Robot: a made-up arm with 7 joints. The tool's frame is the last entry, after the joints. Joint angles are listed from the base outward.
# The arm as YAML. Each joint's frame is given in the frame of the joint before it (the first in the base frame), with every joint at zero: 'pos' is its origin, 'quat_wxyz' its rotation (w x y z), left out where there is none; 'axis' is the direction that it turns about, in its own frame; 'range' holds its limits. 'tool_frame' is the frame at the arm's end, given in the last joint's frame.
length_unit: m
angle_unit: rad
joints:
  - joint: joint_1
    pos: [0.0, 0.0, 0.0]
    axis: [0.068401, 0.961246, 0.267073]
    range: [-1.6, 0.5]
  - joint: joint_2
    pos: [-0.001, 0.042, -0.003]
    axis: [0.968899, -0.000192, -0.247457]
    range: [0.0, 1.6]
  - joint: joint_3
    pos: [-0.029, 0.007, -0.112]
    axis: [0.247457, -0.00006, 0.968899]
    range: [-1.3, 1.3]
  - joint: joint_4
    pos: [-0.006, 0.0, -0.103]
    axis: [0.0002, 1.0, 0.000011]
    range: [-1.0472, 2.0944]
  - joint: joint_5
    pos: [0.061, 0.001, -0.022]
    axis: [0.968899, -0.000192, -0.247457]
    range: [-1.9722, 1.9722]
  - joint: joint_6
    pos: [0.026, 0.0, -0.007]
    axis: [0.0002, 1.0, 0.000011]
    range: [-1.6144, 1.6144]
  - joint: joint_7
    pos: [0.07, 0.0, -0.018]
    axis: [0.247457, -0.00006, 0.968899]
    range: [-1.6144, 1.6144]
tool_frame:
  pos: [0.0, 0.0, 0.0]
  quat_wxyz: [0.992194, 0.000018, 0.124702, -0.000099]
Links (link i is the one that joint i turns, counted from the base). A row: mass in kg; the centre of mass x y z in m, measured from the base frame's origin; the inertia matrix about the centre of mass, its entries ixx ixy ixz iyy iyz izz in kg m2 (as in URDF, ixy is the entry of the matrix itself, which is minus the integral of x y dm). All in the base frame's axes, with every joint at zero. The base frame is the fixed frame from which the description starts. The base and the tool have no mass.
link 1: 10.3; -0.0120 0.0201 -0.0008; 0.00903 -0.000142 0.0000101 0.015 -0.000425 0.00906
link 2: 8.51; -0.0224 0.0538 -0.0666; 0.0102 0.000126 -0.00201 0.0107 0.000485 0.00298
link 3: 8.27; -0.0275 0.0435 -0.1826; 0.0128 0 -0.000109 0.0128 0 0.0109
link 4: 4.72; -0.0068 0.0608 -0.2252; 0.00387 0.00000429 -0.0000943 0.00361 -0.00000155 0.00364
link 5: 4.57; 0.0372 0.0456 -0.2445; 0.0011 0 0.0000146 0.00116 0 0.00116
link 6: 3.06; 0.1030 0.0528 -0.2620; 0.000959 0 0.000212 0.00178 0 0.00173
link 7: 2.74; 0.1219 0.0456 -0.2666; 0.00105 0 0.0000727 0.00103 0 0.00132
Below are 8 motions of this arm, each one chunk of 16 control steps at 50 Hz.
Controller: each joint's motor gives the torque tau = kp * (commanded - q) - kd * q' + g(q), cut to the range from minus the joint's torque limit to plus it. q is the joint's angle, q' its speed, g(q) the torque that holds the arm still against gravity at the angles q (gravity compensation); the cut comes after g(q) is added. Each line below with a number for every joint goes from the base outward.
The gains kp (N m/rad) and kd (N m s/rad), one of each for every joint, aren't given. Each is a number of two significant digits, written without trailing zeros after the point. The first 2 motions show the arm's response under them.
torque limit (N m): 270 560 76 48 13 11 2.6
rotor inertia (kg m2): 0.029 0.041 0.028 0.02 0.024 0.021 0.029
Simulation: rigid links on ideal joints. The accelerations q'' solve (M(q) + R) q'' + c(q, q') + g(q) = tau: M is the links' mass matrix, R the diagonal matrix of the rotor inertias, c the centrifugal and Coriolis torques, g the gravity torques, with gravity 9.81 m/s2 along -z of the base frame. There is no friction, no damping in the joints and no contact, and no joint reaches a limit. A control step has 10 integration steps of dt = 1/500 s. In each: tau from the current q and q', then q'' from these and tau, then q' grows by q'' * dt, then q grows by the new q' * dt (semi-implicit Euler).
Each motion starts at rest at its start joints. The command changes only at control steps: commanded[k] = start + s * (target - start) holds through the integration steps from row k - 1 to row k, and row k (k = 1, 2, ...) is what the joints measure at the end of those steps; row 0 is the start. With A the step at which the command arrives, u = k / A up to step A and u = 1 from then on. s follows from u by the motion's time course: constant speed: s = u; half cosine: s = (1 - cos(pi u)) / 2; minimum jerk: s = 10 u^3 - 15 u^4 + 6 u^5; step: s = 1 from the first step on.
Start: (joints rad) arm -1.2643 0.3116 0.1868 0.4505 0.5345 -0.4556 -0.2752
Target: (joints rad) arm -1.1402 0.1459 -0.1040 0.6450 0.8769 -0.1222 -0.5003
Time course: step
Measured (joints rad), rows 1 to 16:
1: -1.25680 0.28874 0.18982 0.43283 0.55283 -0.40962 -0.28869
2: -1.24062 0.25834 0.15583 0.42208 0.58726 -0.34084 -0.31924
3: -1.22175 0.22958 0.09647 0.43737 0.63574 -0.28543 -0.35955
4: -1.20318 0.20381 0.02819 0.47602 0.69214 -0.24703 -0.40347
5: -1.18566 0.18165 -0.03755 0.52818 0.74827 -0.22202 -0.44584
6: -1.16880 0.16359 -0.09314 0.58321 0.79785 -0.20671 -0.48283
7: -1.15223 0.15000 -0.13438 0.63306 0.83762 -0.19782 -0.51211
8: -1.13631 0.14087 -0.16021 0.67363 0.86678 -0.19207 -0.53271
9: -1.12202 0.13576 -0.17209 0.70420 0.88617 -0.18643 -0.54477
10: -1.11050 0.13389 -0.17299 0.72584 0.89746 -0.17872 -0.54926
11: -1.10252 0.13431 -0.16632 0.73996 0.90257 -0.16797 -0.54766
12: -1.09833 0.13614 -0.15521 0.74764 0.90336 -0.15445 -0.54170
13: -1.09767 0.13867 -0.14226 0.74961 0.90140 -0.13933 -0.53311
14: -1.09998 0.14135 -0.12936 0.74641 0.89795 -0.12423 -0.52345
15: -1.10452 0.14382 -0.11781 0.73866 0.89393 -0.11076 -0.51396
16: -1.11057 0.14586 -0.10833 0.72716 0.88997 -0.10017 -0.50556
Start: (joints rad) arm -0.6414 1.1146 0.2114 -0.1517 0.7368 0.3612 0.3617
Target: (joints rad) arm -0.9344 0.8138 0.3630 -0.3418 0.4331 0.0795 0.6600
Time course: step
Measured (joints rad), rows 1 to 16:
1: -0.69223 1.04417 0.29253 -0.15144 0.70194 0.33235 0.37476
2: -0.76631 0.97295 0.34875 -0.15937 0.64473 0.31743 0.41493
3: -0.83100 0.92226 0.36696 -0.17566 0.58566 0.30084 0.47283
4: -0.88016 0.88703 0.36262 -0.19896 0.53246 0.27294 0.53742
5: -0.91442 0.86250 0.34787 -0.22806 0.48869 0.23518 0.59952
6: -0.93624 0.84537 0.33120 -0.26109 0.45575 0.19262 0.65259
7: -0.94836 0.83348 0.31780 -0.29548 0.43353 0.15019 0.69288
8: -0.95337 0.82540 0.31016 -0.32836 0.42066 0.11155 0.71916
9: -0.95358 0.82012 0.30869 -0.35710 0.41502 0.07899 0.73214
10: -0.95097 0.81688 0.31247 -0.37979 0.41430 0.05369 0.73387
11: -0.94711 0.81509 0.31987 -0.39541 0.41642 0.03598 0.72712
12: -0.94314 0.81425 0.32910 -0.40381 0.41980 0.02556 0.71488
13: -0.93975 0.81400 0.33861 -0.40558 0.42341 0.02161 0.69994
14: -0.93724 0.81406 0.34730 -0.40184 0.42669 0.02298 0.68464
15: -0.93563 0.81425 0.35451 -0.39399 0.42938 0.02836 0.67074
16: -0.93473 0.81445 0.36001 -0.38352 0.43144 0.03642 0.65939
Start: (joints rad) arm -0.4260 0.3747 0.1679 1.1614 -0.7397 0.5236 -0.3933
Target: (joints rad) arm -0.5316 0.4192 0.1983 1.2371 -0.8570 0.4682 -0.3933
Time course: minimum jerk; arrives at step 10
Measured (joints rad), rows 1 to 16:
1: -0.42610 0.37475 0.16789 1.16170 -0.73984 0.52360 -0.39330
2: -0.42687 0.37513 0.16791 1.16385 -0.74081 0.52359 -0.39332
3: -0.42929 0.37630 0.16817 1.17020 -0.74365 0.52366 -0.39334
4: -0.43435 0.37870 0.16911 1.18241 -0.74917 0.52389 -0.39337
5: -0.44257 0.38255 0.17110 1.20031 -0.75753 0.52415 -0.39334
6: -0.45382 0.38774 0.17429 1.22166 -0.76824 0.52403 -0.39322
7: -0.46728 0.39381 0.17852 1.24273 -0.78035 0.52289 -0.39297
8: -0.48166 0.40009 0.18332 1.25933 -0.79278 0.52011 -0.39262
9: -0.49556 0.40584 0.18806 1.26810 -0.80464 0.51524 -0.39222
10: -0.50790 0.41051 0.19219 1.26779 -0.81551 0.50819 -0.39185
11: -0.51832 0.41397 0.19540 1.25999 -0.82559 0.49924 -0.39159
12: -0.52697 0.41639 0.19771 1.24774 -0.83516 0.48915 -0.39152
13: -0.53407 0.41802 0.19929 1.23390 -0.84424 0.47886 -0.39164
14: -0.53977 0.41908 0.20031 1.22053 -0.85259 0.46923 -0.39196
15: -0.54417 0.41976 0.20092 1.20897 -0.85992 0.46089 -0.39243
16: -0.54730 0.42017 0.20123 1.19997 -0.86594 0.45417 -0.39299

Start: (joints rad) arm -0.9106 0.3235 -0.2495 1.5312 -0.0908 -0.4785 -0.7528
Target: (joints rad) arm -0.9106 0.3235 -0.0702 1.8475 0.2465 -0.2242 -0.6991
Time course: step
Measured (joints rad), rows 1 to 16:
1: -0.91762 0.32002 -0.20550 1.56426 -0.04990 -0.47153 -0.74929
2: -0.92856 0.31931 -0.15871 1.61850 0.01855 -0.44563 -0.74047
3: -0.93649 0.32094 -0.12586 1.67065 0.08444 -0.40836 -0.72887
4: -0.93929 0.32290 -0.10447 1.71482 0.13789 -0.36921 -0.71674
5: -0.93730 0.32428 -0.09115 1.75124 0.17748 -0.33354 -0.70569
6: -0.93180 0.32497 -0.08309 1.78170 0.20510 -0.30313 -0.69670
7: -0.92427 0.32513 -0.07826 1.80788 0.22355 -0.27775 -0.69024
8: -0.91601 0.32497 -0.07536 1.83082 0.23548 -0.25655 -0.68637
9: -0.90799 0.32468 -0.07359 1.85096 0.24297 -0.23866 -0.68485
10: -0.90091 0.32439 -0.07249 1.86830 0.24756 -0.22346 -0.68525
11: -0.89517 0.32415 -0.07178 1.88265 0.25026 -0.21066 -0.68704
12: -0.89099 0.32400 -0.07132 1.89375 0.25175 -0.20015 -0.68969
13: -0.88839 0.32392 -0.07102 1.90144 0.25246 -0.19196 -0.69269
14: -0.88729 0.32389 -0.07082 1.90568 0.25265 -0.18615 -0.69565
15: -0.88754 0.32389 -0.07070 1.90660 0.25248 -0.18273 -0.69824
16: -0.88893 0.32390 -0.07062 1.90451 0.25208 -0.18160 -0.70029

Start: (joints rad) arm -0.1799 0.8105 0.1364 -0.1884 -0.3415 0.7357 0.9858
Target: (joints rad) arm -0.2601 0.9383 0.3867 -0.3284 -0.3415 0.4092 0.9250
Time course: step
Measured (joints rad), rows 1 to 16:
1: -0.18256 0.82992 0.13354 -0.18734 -0.36420 0.72401 0.98130
2: -0.19136 0.85367 0.16078 -0.19054 -0.40150 0.70218 0.96955
3: -0.20536 0.87503 0.20768 -0.19946 -0.42461 0.67124 0.95414
4: -0.22271 0.89346 0.26113 -0.21384 -0.42540 0.63109 0.93863
5: -0.24088 0.90896 0.31300 -0.23310 -0.40765 0.58392 0.92569
6: -0.25731 0.92164 0.35874 -0.25638 -0.37948 0.53381 0.91683
7: -0.27003 0.93161 0.39593 -0.28238 -0.34907 0.48514 0.91248
8: -0.27815 0.93897 0.42345 -0.30928 -0.32256 0.44144 0.91221
9: -0.28181 0.94388 0.44108 -0.33490 -0.30345 0.40486 0.91497
10: -0.28193 0.94663 0.44938 -0.35711 -0.29285 0.37640 0.91949
11: -0.27972 0.94762 0.44965 -0.37424 -0.29011 0.35619 0.92450
12: -0.27633 0.94731 0.44372 -0.38533 -0.29359 0.34385 0.92897
13: -0.27267 0.94616 0.43376 -0.39022 -0.30120 0.33862 0.93222
14: -0.26927 0.94457 0.42188 -0.38944 -0.31094 0.33943 0.93393
15: -0.26638 0.94285 0.40984 -0.38399 -0.32113 0.34502 0.93410
16: -0.26405 0.94120 0.39897 -0.37515 -0.33051 0.35404 0.93299

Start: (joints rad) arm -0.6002 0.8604 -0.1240 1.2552 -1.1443 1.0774 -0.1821
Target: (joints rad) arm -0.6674 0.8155 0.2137 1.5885 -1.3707 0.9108 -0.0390
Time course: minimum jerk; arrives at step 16
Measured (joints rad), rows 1 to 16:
1: -0.60023 0.86037 -0.12382 1.25537 -1.14432 1.07736 -0.18208
2: -0.60046 0.86017 -0.12250 1.25665 -1.14454 1.07705 -0.18187
3: -0.60118 0.85958 -0.11850 1.26067 -1.14547 1.07601 -0.18113
4: -0.60273 0.85842 -0.11027 1.26915 -1.14796 1.07365 -0.17930
5: -0.60534 0.85660 -0.09667 1.28334 -1.15288 1.06937 -0.17575
6: -0.60916 0.85410 -0.07716 1.30374 -1.16098 1.06267 -0.16992
7: -0.61419 0.85100 -0.05188 1.33004 -1.17271 1.05327 -0.16141
8: -0.62027 0.84743 -0.02169 1.36113 -1.18819 1.04117 -0.15007
9: -0.62713 0.84351 0.01199 1.39533 -1.20720 1.02672 -0.13611
10: -0.63440 0.83939 0.04733 1.43063 -1.22915 1.01063 -0.12003
11: -0.64166 0.83522 0.08227 1.46491 -1.25317 0.99388 -0.10262
12: -0.64851 0.83115 0.11480 1.49623 -1.27805 0.97756 -0.08487
13: -0.65458 0.82735 0.14318 1.52300 -1.30236 0.96274 -0.06789
14: -0.65962 0.82399 0.16618 1.54417 -1.32465 0.95025 -0.05271
15: -0.66347 0.82122 0.18325 1.55933 -1.34364 0.94049 -0.04023
16: -0.66618 0.81910 0.19483 1.56899 -1.35851 0.93336 -0.03101

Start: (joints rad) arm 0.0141 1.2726 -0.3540 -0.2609 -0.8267 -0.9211 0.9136
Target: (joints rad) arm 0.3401 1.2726 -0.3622 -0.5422 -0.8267 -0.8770 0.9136
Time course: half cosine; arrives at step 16
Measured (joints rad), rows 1 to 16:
1: 0.01465 1.27262 -0.35361 -0.26126 -0.82686 -0.92078 0.91361
2: 0.01709 1.27271 -0.35218 -0.26289 -0.82765 -0.91972 0.91365
3: 0.02289 1.27295 -0.34956 -0.26686 -0.82956 -0.91793 0.91377
4: 0.03308 1.27332 -0.34611 -0.27397 -0.83279 -0.91579 0.91401
5: 0.04813 1.27376 -0.34254 -0.28472 -0.83709 -0.91362 0.91439
6: 0.06802 1.27417 -0.33959 -0.29923 -0.84189 -0.91157 0.91489
7: 0.09229 1.27445 -0.33793 -0.31731 -0.84642 -0.90954 0.91547
8: 0.12014 1.27453 -0.33802 -0.33849 -0.84993 -0.90731 0.91604
9: 0.15054 1.27438 -0.34004 -0.36211 -0.85180 -0.90458 0.91651
10: 0.18229 1.27400 -0.34393 -0.38736 -0.85166 -0.90117 0.91679
11: 0.21412 1.27345 -0.34936 -0.41337 -0.84937 -0.89704 0.91682
12: 0.24471 1.27277 -0.35585 -0.43924 -0.84508 -0.89233 0.91655
13: 0.27283 1.27205 -0.36285 -0.46409 -0.83911 -0.88738 0.91599
14: 0.29731 1.27135 -0.36974 -0.48708 -0.83190 -0.88260 0.91518
15: 0.31713 1.27074 -0.37602 -0.50741 -0.82398 -0.87849 0.91416
16: 0.33149 1.27026 -0.38125 -0.52432 -0.81587 -0.87546 0.91302

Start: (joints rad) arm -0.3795 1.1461 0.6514 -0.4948 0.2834 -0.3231 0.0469
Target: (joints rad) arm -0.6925 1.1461 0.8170 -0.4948 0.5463 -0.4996 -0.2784
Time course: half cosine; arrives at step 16
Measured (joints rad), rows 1 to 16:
1: -0.38006 1.14600 0.65158 -0.49469 0.28377 -0.32342 0.04666
2: -0.38257 1.14568 0.65234 -0.49427 0.28548 -0.32477 0.04545
3: -0.38852 1.14516 0.65420 -0.49340 0.28958 -0.32771 0.04215
4: -0.39888 1.14455 0.65767 -0.49212 0.29689 -0.33256 0.03562
5: -0.41405 1.14396 0.66323 -0.49060 0.30776 -0.33939 0.02486
6: -0.43388 1.14351 0.67118 -0.48904 0.32218 -0.34810 0.00922
7: -0.45781 1.14325 0.68160 -0.48767 0.33979 -0.35851 -0.01150
8: -0.48497 1.14322 0.69434 -0.48666 0.35999 -0.37033 -0.03708
9: -0.51429 1.14342 0.70902 -0.48615 0.38202 -0.38318 -0.06685
10: -0.54456 1.14384 0.72507 -0.48623 0.40503 -0.39665 -0.09977
11: -0.57453 1.14444 0.74181 -0.48690 0.42812 -0.41028 -0.13450
12: -0.60299 1.14516 0.75851 -0.48814 0.45042 -0.42360 -0.16957
13: -0.62878 1.14595 0.77440 -0.48983 0.47109 -0.43616 -0.20338
14: -0.65089 1.14674 0.78877 -0.49182 0.48941 -0.44751 -0.23440
15: -0.66847 1.14749 0.80096 -0.49396 0.50472 -0.45727 -0.26121
16: -0.68088 1.14816 0.81043 -0.49607 0.51653 -0.46509 -0.28255

